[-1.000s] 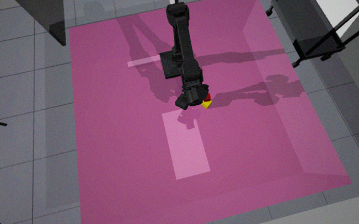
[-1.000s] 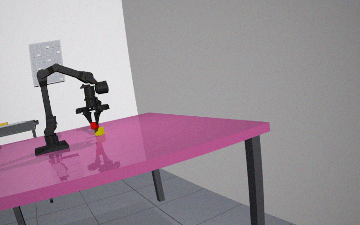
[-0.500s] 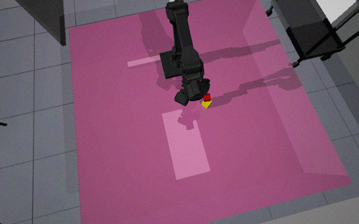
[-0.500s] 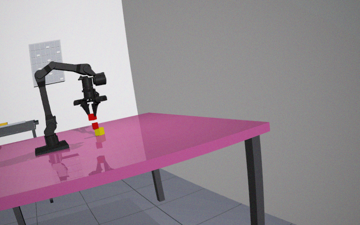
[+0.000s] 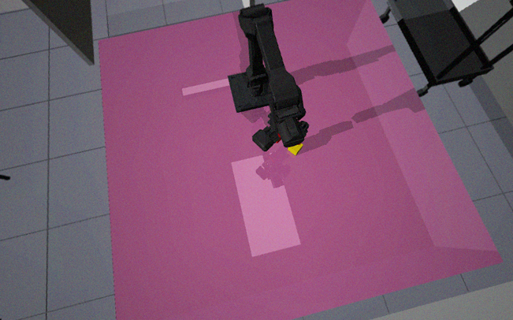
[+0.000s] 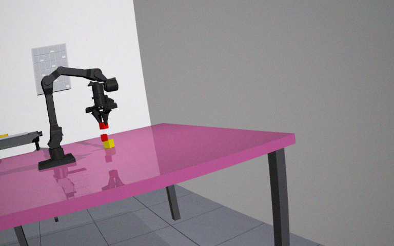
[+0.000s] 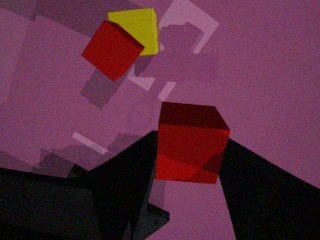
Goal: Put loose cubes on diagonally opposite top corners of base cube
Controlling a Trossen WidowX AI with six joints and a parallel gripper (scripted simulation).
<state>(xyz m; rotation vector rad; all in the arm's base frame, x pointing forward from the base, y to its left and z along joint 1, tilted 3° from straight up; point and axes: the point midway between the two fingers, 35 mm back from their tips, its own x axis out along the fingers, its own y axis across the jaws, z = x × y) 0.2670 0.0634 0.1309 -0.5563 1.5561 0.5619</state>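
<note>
The yellow base cube lies 110 mm below my gripper tip, 70 mm to the left of it and 10 mm ahead of it.
</note>
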